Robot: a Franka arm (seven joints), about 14 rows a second.
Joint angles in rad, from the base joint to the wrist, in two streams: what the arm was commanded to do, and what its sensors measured. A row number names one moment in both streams.
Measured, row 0:
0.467, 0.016, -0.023, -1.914, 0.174, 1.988, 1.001
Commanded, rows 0 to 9:
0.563, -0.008, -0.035, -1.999, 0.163, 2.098, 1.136
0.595, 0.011, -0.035, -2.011, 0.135, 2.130, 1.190
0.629, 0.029, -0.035, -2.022, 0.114, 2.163, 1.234
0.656, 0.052, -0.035, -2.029, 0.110, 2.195, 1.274
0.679, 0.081, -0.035, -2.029, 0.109, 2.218, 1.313
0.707, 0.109, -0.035, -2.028, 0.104, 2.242, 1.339
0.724, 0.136, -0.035, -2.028, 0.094, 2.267, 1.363
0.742, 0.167, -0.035, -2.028, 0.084, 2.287, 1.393
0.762, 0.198, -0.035, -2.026, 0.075, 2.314, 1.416
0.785, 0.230, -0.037, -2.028, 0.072, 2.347, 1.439
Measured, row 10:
0.743, 0.175, -0.023, -2.037, 0.096, 2.302, 1.382
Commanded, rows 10 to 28:
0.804, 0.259, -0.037, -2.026, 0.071, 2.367, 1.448
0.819, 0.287, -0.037, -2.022, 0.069, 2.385, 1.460
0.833, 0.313, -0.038, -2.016, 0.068, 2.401, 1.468
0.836, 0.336, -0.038, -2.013, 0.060, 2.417, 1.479
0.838, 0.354, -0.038, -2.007, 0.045, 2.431, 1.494
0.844, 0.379, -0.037, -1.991, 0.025, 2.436, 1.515
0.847, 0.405, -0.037, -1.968, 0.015, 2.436, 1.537
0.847, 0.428, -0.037, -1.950, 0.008, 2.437, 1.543
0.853, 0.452, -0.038, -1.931, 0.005, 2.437, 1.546
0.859, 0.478, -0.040, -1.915, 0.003, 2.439, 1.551
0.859, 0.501, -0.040, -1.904, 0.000, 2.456, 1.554
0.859, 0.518, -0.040, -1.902, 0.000, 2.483, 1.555
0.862, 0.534, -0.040, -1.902, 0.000, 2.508, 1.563
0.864, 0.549, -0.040, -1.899, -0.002, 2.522, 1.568
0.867, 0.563, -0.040, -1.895, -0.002, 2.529, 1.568
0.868, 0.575, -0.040, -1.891, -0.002, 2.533, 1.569
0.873, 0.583, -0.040, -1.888, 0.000, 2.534, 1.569
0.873, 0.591, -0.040, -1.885, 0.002, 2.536, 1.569
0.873, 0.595, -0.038, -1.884, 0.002, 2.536, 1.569
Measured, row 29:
0.854, 0.576, -0.025, -1.910, 0.019, 2.538, 1.541
